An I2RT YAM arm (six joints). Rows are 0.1 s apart.
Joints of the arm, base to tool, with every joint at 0 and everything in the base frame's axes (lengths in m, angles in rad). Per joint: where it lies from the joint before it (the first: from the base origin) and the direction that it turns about. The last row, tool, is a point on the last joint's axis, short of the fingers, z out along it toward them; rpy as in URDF.
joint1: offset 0 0 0.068 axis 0 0 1
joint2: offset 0.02 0.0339 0.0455 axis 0 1 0
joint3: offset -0.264 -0.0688 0 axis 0 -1 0
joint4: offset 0.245 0.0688 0.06 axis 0 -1 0
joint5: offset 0.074 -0.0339 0.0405 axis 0 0 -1
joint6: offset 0.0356 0 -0.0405 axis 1 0 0
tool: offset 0 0 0 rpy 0 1.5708 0
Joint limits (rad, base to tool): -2.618..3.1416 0..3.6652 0..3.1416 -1.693..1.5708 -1.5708..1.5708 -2.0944..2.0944
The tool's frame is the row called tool.
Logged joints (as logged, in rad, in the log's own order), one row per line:
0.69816 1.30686 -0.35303 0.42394 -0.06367 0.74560
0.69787 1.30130 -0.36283 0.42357 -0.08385 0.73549
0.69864 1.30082 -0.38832 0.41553 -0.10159 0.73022
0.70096 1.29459 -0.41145 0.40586 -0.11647 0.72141
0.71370 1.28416 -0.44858 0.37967 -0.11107 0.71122
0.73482 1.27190 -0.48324 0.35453 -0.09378 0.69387
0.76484 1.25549 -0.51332 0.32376 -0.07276 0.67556
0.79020 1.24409 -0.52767 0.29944 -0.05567 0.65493
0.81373 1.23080 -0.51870 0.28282 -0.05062 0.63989
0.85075 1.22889 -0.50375 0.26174 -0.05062 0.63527
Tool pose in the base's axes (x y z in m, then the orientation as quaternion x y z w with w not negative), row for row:
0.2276 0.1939 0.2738 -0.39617 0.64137 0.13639 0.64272
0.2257 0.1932 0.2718 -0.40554 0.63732 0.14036 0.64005
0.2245 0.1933 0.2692 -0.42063 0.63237 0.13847 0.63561
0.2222 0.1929 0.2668 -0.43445 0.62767 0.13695 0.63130
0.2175 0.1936 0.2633 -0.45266 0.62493 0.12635 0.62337
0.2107 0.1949 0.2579 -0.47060 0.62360 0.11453 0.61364
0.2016 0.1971 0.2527 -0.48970 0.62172 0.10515 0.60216
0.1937 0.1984 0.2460 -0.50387 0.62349 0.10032 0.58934
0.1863 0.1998 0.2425 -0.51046 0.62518 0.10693 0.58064
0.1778 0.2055 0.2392 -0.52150 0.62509 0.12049 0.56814
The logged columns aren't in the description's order. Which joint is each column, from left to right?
Columns, left to right: joint1, joint2, joint6, joint4, joint5, joint3.
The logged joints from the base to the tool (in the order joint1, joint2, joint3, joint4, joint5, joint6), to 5 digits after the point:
0.69816 1.30686 0.74560 0.42394 -0.06367 -0.35303
0.69787 1.30130 0.73549 0.42357 -0.08385 -0.36283
0.69864 1.30082 0.73022 0.41553 -0.10159 -0.38832
0.70096 1.29459 0.72141 0.40586 -0.11647 -0.41145
0.71370 1.28416 0.71122 0.37967 -0.11107 -0.44858
0.73482 1.27190 0.69387 0.35453 -0.09378 -0.48324
0.76484 1.25549 0.67556 0.32376 -0.07276 -0.51332
0.79020 1.24409 0.65493 0.29944 -0.05567 -0.52767
0.81373 1.23080 0.63989 0.28282 -0.05062 -0.51870
0.85075 1.22889 0.63527 0.26174 -0.05062 -0.50375

